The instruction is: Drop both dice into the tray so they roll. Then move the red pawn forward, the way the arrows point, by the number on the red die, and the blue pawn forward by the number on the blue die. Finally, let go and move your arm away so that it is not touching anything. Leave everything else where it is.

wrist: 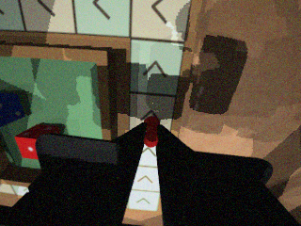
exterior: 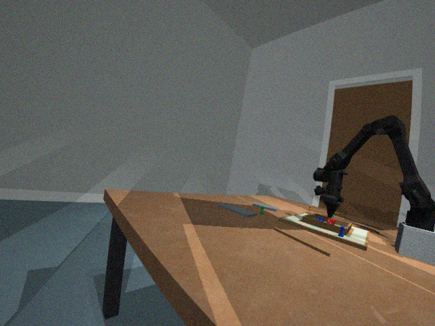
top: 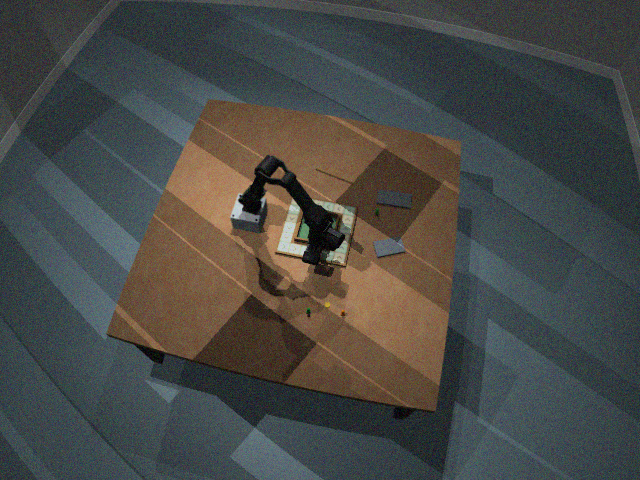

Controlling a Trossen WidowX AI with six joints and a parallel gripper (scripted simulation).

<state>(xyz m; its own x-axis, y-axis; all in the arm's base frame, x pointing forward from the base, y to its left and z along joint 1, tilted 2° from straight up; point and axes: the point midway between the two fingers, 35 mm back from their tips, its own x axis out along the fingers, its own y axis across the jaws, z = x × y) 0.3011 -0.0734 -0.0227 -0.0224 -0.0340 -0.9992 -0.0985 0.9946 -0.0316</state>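
Right now the blue pawn is 12 cm behind my gripper tip and 22 cm to the left of it. Round my gripper tip: green tray: 3 cm behind, 11 cm to the left, 2 cm below; red pawn: 1 cm above; orange pawn: 18 cm ahead, 20 cm to the right, 1 cm below.
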